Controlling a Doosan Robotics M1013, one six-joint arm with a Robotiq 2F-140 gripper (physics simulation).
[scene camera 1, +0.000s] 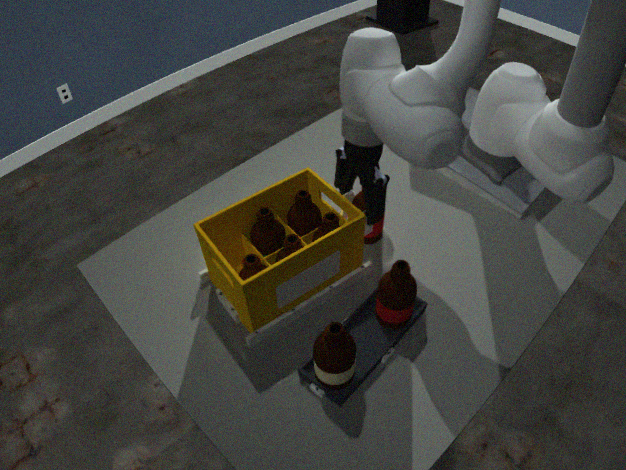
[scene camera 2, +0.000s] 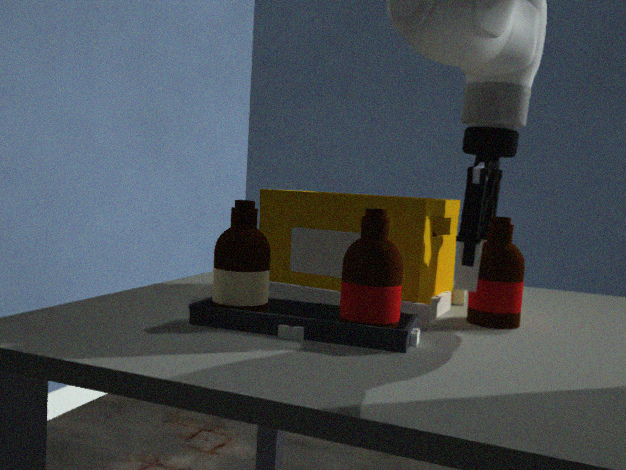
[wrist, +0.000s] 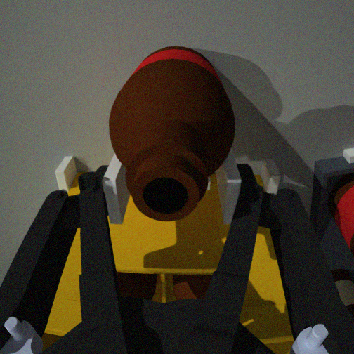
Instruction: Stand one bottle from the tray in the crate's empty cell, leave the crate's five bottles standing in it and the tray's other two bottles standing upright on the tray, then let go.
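Scene camera 2 shows the gripper (scene camera 2: 470, 287) along with a cream-labelled bottle (scene camera 2: 241, 270), a red-label bottle (scene camera 2: 371, 286) and a red-label bottle (scene camera 2: 497, 302). In scene camera 1 the gripper (scene camera 1: 355, 225) appears again, together with a red-label bottle (scene camera 1: 304, 216). The wrist view gives the gripper (wrist: 175, 150) and a cream-labelled bottle (wrist: 184, 286).
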